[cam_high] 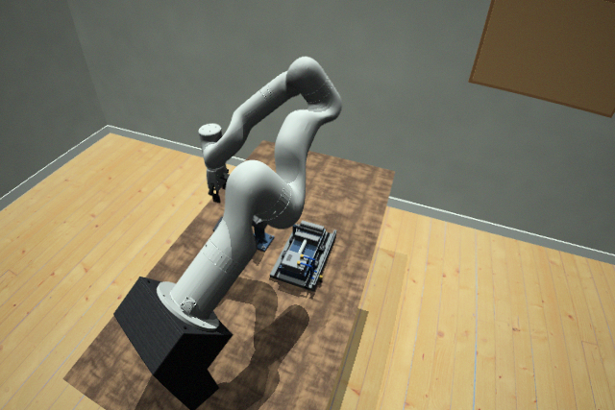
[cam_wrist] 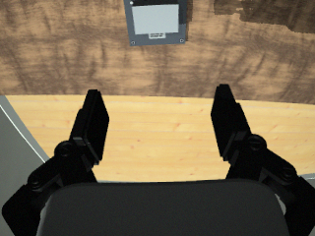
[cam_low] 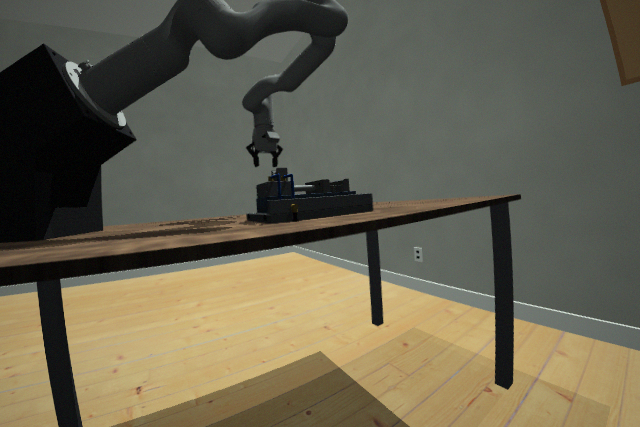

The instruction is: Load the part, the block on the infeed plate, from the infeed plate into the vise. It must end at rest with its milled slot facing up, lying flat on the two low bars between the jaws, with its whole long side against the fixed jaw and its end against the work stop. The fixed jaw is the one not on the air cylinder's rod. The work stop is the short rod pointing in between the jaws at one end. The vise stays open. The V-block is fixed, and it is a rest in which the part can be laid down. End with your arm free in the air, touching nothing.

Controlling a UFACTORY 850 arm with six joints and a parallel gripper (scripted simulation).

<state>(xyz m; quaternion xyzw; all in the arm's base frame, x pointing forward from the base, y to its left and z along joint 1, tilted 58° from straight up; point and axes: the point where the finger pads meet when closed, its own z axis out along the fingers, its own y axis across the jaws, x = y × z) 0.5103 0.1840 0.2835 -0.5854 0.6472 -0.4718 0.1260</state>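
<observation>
Right now the part is 190 mm below my hand. From my hand the other things lie so: work stop: 120 mm behind, 320 mm to the right, 120 mm below; then moving jaw: 180 mm behind, 340 mm to the right, 130 mm below; then V-block post: 100 mm behind, 150 mm to the right, 150 mm below.
</observation>
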